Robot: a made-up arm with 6 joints.
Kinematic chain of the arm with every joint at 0, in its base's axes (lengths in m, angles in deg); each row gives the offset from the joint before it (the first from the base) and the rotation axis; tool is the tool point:
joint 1: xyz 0 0 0.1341 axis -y
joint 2: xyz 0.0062 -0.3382 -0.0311 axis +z
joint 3: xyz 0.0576 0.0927 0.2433 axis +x
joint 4: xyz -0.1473 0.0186 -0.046 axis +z
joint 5: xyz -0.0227 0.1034 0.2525 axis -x
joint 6: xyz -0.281 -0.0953 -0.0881 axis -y
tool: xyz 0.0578 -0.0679 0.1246
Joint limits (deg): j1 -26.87..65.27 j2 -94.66..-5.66 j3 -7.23..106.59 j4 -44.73..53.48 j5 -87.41..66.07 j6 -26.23..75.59
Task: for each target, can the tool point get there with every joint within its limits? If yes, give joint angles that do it. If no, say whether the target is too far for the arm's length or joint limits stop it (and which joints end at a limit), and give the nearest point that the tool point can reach.
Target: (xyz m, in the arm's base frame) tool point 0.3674 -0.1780 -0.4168
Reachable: no: joint limits stop it (at a limit: joint 1, joint 3, joint 4, joint 6) | nearest point 0.0481 -0.2021 -0.2113 | short by 0.380 m
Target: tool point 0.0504 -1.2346 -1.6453
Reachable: no: too far | nearest point -0.1655 -0.4953 -0.3127 | short by 1.539 m
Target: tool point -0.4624 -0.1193 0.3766
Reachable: yes | joints 12.24 -16.92 6.80 -5.60 -43.00 49.46
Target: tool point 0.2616 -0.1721 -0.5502
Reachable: no: joint limits stop it (at a limit: joint 1, joint 3, joint 4, joint 6) | nearest point -0.0003 -0.2184 -0.2707 | short by 0.386 m
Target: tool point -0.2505 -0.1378 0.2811
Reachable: yes | joints -7.46 -46.12 79.06 20.83 -43.07 14.89
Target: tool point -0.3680 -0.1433 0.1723
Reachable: yes | joints 29.31 -62.21 75.40 8.59 9.94 -4.21
